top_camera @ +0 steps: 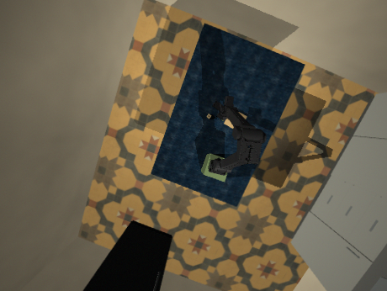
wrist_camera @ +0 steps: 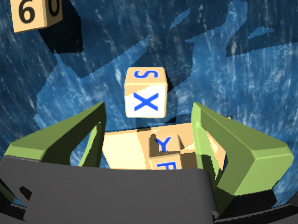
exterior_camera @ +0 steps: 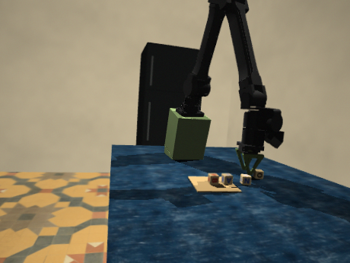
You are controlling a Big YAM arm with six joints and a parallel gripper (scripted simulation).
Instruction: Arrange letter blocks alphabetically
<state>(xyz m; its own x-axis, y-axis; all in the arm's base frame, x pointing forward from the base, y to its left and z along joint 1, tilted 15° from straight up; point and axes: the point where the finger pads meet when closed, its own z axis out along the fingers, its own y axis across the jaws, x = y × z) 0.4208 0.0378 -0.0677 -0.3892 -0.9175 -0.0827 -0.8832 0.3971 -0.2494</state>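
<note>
My gripper is now 12 cm to the left of the tan mat, 5 cm above it and 2 cm past it.
</note>
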